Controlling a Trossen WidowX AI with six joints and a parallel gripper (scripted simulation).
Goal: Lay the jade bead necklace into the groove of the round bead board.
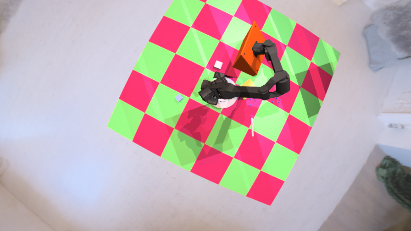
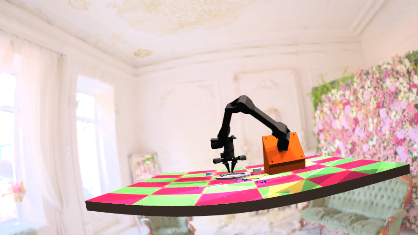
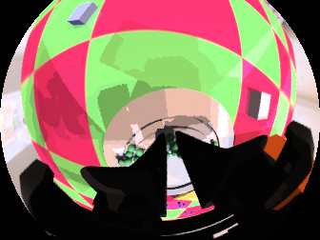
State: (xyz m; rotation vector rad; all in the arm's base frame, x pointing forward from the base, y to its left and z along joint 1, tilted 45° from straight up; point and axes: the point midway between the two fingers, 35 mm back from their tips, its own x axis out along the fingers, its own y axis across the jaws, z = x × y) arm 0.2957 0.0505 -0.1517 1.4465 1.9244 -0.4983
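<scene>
Right now the round bead board is 2 cm behind my gripper tip, 5 cm to the left of it and 1 cm below it. The rest, counted from my gripper tip: pale blue cube: 16 cm ahead, 16 cm to the right, 1 cm below; white cube: 15 cm behind, 7 cm to the right; yellow patch: 13 cm behind, 17 cm to the left, 1 cm below.
</scene>
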